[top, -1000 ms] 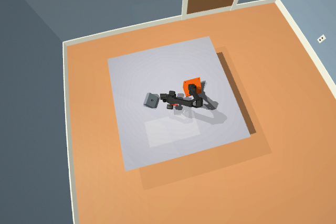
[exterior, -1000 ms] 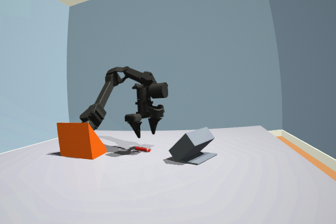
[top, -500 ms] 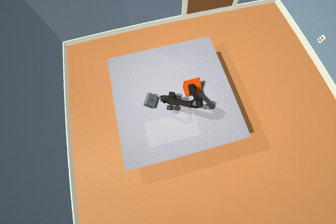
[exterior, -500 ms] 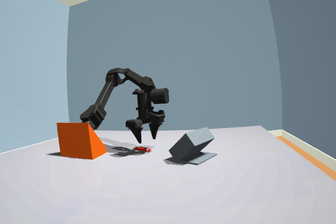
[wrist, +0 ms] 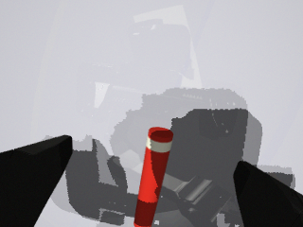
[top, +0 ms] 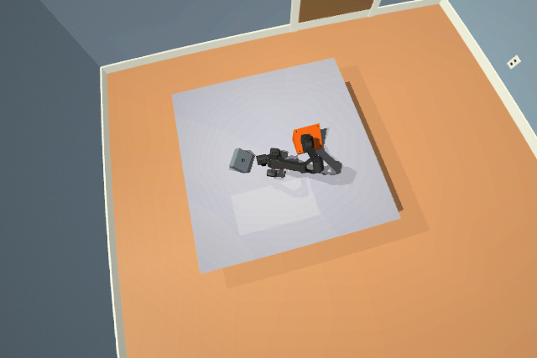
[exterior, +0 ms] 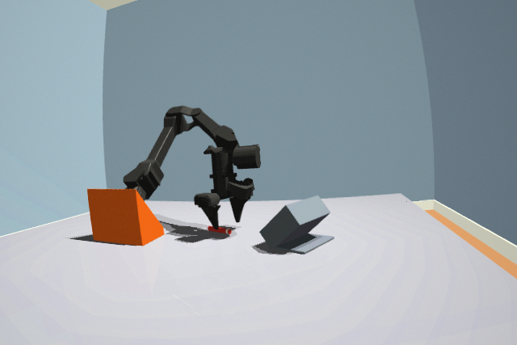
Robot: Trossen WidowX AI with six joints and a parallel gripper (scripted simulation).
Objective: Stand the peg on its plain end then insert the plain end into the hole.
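Right now my gripper tip is 1 cm past the red peg and 2 cm above it. The rest, counted from my gripper tip: grey sloped panel 21 cm ahead, 7 cm to the right, 3 cm above.
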